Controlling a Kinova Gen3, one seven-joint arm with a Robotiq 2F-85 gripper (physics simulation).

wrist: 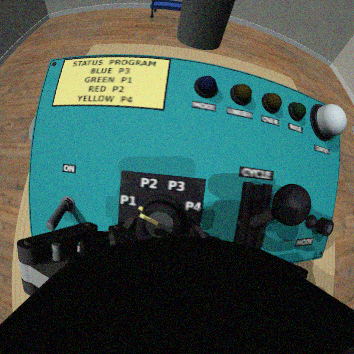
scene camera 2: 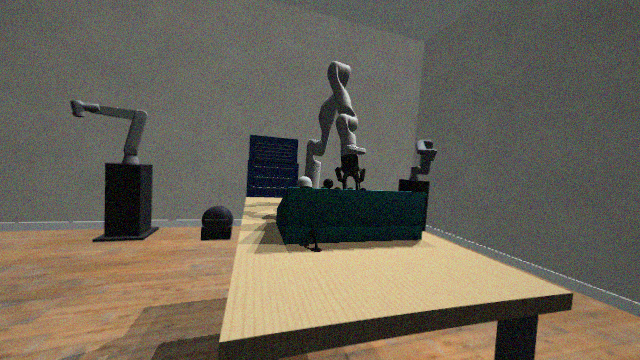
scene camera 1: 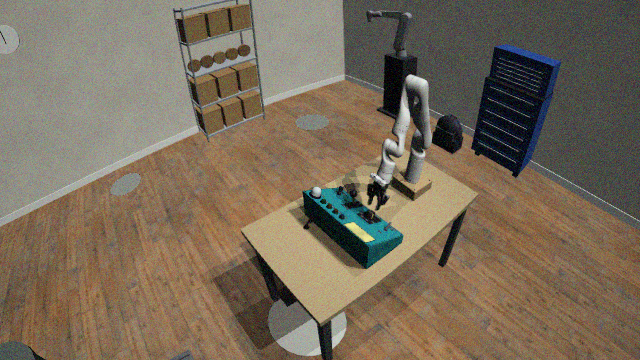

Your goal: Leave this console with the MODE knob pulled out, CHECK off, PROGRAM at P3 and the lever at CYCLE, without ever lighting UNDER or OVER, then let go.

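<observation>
The teal console [scene camera 1: 385, 250] [scene camera 2: 350, 215] [wrist: 190, 135] stands on the table. My gripper [scene camera 1: 375, 204] [scene camera 2: 351, 186] [wrist: 162, 232] is partly open, its fingers either side of the PROGRAM knob [wrist: 162, 220]; contact is unclear. That knob's yellow pointer aims at P1. The CHECK toggle [wrist: 61, 211] leans away from ON; its OFF label is hidden. The lever's black ball [scene camera 1: 353, 193] [wrist: 291, 204] is right of its slot, below CYCLE; its HOLD end is hidden. The MODE knob [wrist: 325, 226] shows a stem; its pull state is unclear. The UNDER lamp [wrist: 241, 94] and OVER lamp [wrist: 271, 102] look dark.
The MODE lamp [wrist: 206, 86] and PASS lamp [wrist: 297, 111] look dark; the STATUS dome [scene camera 1: 316, 191] [scene camera 2: 305, 181] [wrist: 332, 120] is white. The yellow card [scene camera 1: 359, 231] [wrist: 111, 84] pairs blue with P3. A small black stand [scene camera 2: 316, 246] is beside the console on the table [scene camera 1: 295, 260] [scene camera 2: 380, 285].
</observation>
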